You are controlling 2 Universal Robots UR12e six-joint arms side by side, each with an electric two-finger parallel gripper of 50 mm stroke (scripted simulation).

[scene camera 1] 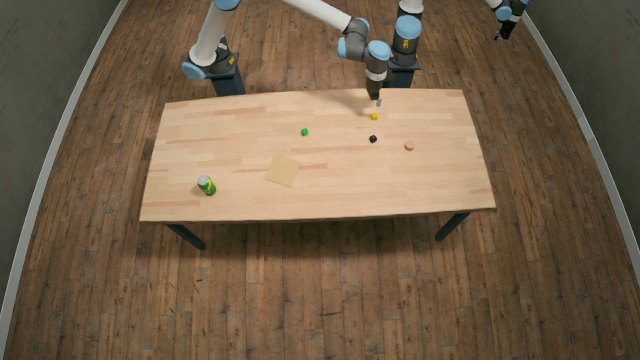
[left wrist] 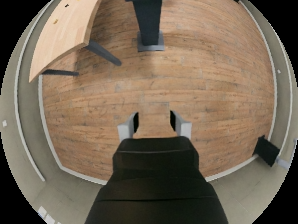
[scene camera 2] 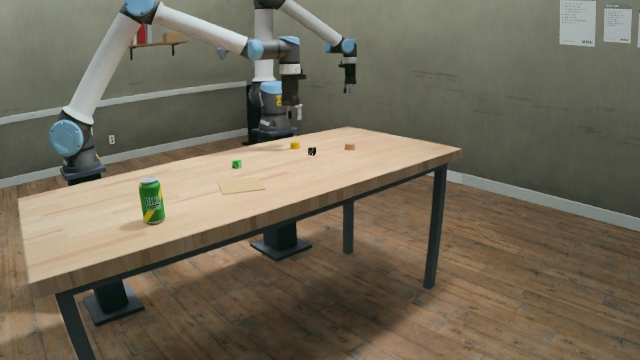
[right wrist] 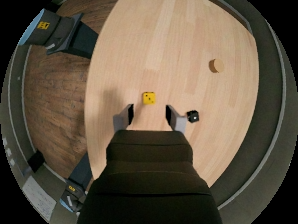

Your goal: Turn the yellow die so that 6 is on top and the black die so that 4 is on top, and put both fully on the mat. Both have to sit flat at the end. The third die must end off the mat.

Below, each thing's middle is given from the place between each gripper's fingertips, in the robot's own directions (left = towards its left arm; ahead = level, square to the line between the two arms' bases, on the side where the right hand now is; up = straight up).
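Scene:
You'll find the tan mat (scene camera 1: 282,170) 0.15 m below my right hand, and it's 0.29 m ahead of that hand and 0.47 m to the right of it.

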